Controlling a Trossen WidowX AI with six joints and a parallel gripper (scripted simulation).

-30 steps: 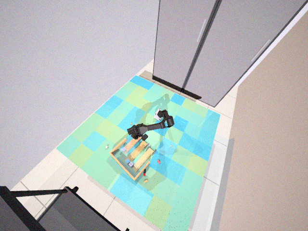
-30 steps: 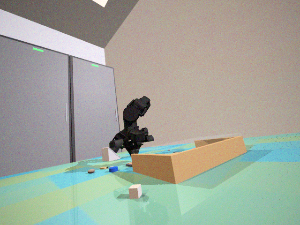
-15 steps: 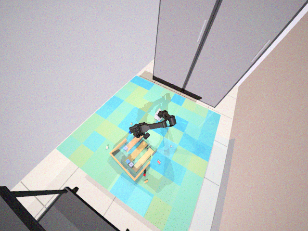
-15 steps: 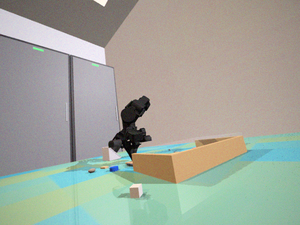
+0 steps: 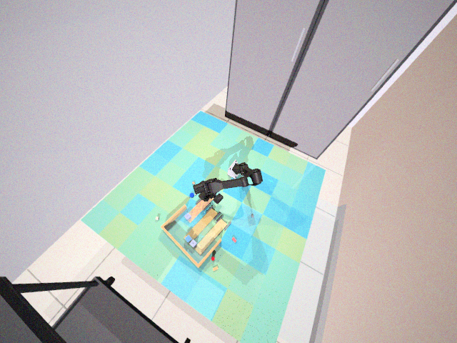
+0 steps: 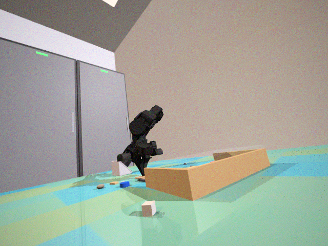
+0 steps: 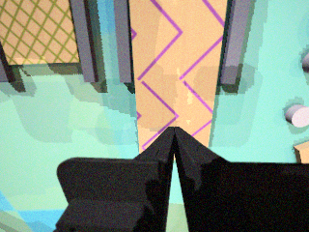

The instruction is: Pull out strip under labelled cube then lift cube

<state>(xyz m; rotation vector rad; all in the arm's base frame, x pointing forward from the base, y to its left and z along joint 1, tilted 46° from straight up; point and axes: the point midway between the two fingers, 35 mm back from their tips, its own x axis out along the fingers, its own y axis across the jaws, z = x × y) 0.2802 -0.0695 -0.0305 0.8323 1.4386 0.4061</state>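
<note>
Right now the blue disc is 12 cm to the right of my gripper tip and 5 cm ahead of it.
</note>
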